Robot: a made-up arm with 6 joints. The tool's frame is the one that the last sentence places.
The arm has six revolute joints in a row. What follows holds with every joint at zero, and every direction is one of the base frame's. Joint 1 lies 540 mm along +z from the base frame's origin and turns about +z. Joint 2 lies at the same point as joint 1 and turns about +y. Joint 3 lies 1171.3 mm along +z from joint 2 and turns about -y. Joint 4 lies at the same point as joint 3 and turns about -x. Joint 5 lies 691.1 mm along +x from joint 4 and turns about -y. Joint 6 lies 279.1 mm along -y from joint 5 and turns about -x. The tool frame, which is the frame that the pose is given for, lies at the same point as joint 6; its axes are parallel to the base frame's.
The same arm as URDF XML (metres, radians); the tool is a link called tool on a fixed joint. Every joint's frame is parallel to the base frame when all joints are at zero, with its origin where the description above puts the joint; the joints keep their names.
<robot name="arm">
  <joint name="joint 1" type="continuous">
    <parent link="base"/>
    <child link="link1"/>
    <origin xyz="0 0 0.54"/>
    <axis xyz="0 0 1"/>
  </joint>
  <joint name="joint 2" type="continuous">
    <parent link="link1"/>
    <child link="link2"/>
    <origin xyz="0 0 0"/>
    <axis xyz="0 1 0"/>
  </joint>
  <joint name="joint 3" type="continuous">
    <parent link="link2"/>
    <child link="link3"/>
    <origin xyz="0 0 1.1713"/>
    <axis xyz="0 -1 0"/>
  </joint>
  <joint name="joint 4" type="continuous">
    <parent link="link3"/>
    <child link="link4"/>
    <origin xyz="0 0 0"/>
    <axis xyz="-1 0 0"/>
  </joint>
  <joint name="joint 5" type="continuous">
    <parent link="link4"/>
    <child link="link5"/>
    <origin xyz="0.6911 0 0"/>
    <axis xyz="0 -1 0"/>
  </joint>
  <joint name="joint 6" type="continuous">
    <parent link="link5"/>
    <child link="link6"/>
    <origin xyz="0 -0.2791 0"/>
    <axis xyz="-1 0 0"/>
  </joint>
  <joint name="tool_fixed" type="fixed">
    <parent link="link6"/>
    <child link="tool"/>
    <origin xyz="0 0 0"/>
  </joint>
  <link name="base"/>
  <link name="link1"/>
  <link name="link2"/>
  <link name="link3"/>
  <link name="link4"/>
  <link name="link5"/>
  <link name="link6"/>
  <link name="tool"/>
</robot>

